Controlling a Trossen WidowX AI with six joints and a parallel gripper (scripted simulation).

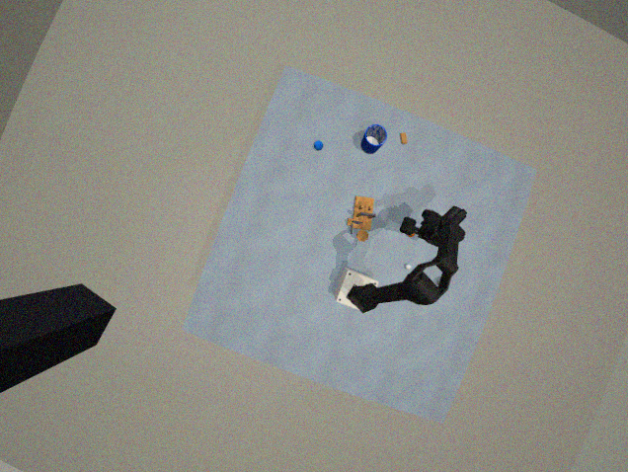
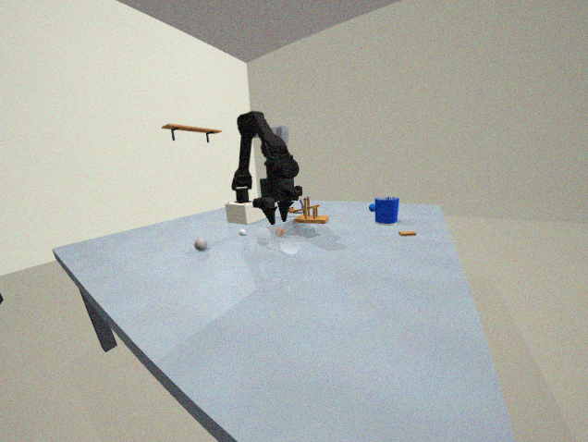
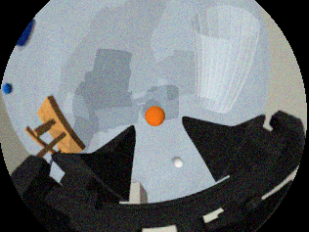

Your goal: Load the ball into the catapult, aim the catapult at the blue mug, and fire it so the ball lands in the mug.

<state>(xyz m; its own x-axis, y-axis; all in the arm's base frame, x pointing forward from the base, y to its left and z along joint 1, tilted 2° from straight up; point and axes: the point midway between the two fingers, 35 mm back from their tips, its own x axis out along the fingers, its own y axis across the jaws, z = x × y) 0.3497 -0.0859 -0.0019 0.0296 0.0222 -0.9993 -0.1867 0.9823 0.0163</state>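
Now: the orange ball 3 cm below my gripper tip. Also, from my gripper tip: grey ball (11 cm behind, 24 cm to the right, 3 cm below); wooden catapult (8 cm behind, 22 cm to the left, 1 cm above); white ball (13 cm behind, 7 cm to the right, 3 cm below).
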